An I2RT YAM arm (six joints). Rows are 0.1 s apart.
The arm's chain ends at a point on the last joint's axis. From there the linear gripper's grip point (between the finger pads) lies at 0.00 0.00 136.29 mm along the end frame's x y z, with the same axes.
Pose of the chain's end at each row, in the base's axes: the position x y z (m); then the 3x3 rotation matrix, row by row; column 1 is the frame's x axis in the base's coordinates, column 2 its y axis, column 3 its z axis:
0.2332 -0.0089 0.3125; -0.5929 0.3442 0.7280; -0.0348 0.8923 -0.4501; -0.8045 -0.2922 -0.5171
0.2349 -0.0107 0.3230; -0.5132 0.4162 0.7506; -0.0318 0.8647 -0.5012; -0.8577 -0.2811 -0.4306
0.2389 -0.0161 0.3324; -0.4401 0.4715 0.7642; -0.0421 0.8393 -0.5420; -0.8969 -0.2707 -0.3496
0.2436 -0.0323 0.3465; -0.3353 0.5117 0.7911; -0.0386 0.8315 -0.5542; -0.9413 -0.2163 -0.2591
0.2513 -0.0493 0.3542; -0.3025 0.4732 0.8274; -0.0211 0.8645 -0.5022; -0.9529 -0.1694 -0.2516
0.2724 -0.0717 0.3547; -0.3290 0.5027 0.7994; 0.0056 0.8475 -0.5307; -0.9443 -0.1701 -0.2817
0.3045 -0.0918 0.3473; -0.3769 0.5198 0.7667; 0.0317 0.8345 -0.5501; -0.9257 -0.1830 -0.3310
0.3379 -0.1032 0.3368; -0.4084 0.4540 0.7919; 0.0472 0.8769 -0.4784; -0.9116 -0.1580 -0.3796
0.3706 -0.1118 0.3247; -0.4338 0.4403 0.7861; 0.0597 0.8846 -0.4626; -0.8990 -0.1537 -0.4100
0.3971 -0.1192 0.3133; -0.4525 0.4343 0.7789; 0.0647 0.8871 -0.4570; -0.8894 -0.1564 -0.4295
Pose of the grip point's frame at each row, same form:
0.3324 -0.0702 0.2420; -0.5929 0.3442 0.7280; -0.0348 0.8923 -0.4501; -0.8045 -0.2922 -0.5171
0.3372 -0.0790 0.2643; -0.5132 0.4162 0.7506; -0.0318 0.8647 -0.5012; -0.8577 -0.2811 -0.4306
0.3431 -0.0900 0.2848; -0.4401 0.4715 0.7642; -0.0421 0.8393 -0.5420; -0.8969 -0.2707 -0.3496
0.3514 -0.1078 0.3112; -0.3353 0.5117 0.7911; -0.0386 0.8315 -0.5542; -0.9413 -0.2163 -0.2591
0.3641 -0.1177 0.3199; -0.3025 0.4732 0.8274; -0.0211 0.8645 -0.5022; -0.9529 -0.1694 -0.2516
0.3814 -0.1440 0.3163; -0.3290 0.5027 0.7994; 0.0056 0.8475 -0.5307; -0.9443 -0.1701 -0.2817
0.4090 -0.1668 0.3022; -0.3769 0.5198 0.7667; 0.0317 0.8345 -0.5501; -0.9257 -0.1830 -0.3310
0.4458 -0.1684 0.2851; -0.4084 0.4540 0.7919; 0.0472 0.8769 -0.4784; -0.9116 -0.1580 -0.3796
0.4777 -0.1748 0.2688; -0.4338 0.4403 0.7861; 0.0597 0.8846 -0.4626; -0.8990 -0.1537 -0.4100
0.5033 -0.1815 0.2548; -0.4525 0.4343 0.7789; 0.0647 0.8871 -0.4570; -0.8894 -0.1564 -0.4295

